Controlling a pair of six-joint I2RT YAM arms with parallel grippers.
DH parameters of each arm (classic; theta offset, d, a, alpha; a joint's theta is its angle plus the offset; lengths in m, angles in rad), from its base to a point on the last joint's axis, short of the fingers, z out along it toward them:
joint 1: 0 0.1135 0.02 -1.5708
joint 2: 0 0 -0.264 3.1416
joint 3: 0.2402 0 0.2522 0
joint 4: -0.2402 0 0.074 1.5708
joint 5: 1.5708 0 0 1.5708
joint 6: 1.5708 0.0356 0 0
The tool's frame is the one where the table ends.
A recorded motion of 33 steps. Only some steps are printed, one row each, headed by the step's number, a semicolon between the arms.
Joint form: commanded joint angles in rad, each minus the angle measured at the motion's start. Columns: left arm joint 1, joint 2, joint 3, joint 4, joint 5, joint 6; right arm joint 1, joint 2, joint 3, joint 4, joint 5, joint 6.
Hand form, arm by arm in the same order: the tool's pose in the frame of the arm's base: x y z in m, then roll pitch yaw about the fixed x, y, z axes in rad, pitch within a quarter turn. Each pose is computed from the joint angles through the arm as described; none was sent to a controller.
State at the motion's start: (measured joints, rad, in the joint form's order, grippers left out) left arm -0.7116 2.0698 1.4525 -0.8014 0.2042 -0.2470; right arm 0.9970 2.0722 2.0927 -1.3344 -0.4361 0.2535
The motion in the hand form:
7: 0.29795 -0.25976 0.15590 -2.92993 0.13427 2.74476; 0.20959 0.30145 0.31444 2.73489 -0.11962 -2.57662
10: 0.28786 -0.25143 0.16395 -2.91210 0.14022 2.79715; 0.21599 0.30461 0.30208 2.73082 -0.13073 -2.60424
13: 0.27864 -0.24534 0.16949 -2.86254 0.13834 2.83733; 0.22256 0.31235 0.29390 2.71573 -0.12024 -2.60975
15: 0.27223 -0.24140 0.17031 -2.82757 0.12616 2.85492; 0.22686 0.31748 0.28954 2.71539 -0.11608 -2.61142
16: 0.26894 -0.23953 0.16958 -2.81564 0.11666 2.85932; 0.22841 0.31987 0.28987 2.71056 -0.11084 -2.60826
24: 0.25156 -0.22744 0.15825 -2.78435 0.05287 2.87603; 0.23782 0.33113 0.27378 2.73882 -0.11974 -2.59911
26: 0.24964 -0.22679 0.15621 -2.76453 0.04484 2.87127; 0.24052 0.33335 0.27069 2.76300 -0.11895 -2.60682
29: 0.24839 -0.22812 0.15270 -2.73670 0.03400 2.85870; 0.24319 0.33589 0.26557 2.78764 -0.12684 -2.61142
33: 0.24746 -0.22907 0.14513 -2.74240 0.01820 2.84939; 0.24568 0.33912 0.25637 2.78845 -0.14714 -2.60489
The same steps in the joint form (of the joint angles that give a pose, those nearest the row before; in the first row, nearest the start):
7: 0.0091 -0.0371 -0.0113 0.0138 -0.0426 -0.0600; -0.0734 -0.1200 -0.1311 -0.2062 0.0149 0.1383
10: 0.0091 -0.1013 -0.0733 0.0316 -0.0381 -0.1126; -0.0826 -0.1047 -0.1602 -0.1619 0.0079 0.1594
13: 0.0091 -0.1555 -0.1295 0.0580 -0.0003 -0.1561; -0.0847 -0.0750 -0.1519 -0.1226 -0.0019 0.1658
15: 0.0091 -0.1849 -0.1679 0.0743 0.0322 -0.1779; -0.0852 -0.0503 -0.1336 -0.1117 -0.0006 0.1670
16: 0.0084 -0.1962 -0.1863 0.0793 0.0456 -0.1851; -0.0848 -0.0397 -0.1170 -0.1120 -0.0033 0.1647
24: 0.0076 -0.2398 -0.2907 0.1025 0.0959 -0.2129; -0.0844 0.0296 -0.0755 -0.1088 0.0189 0.1502
26: 0.0076 -0.2428 -0.3045 0.1140 0.1179 -0.2115; -0.0845 0.0474 -0.0591 -0.1138 0.0417 0.1543
29: 0.0053 -0.2363 -0.3130 0.1290 0.1494 -0.2061; -0.0843 0.0702 -0.0428 -0.1233 0.0615 0.1557
33: 0.0016 -0.2171 -0.3198 0.1363 0.1517 -0.2006; -0.0848 0.0959 -0.0391 -0.1231 0.0547 0.1480

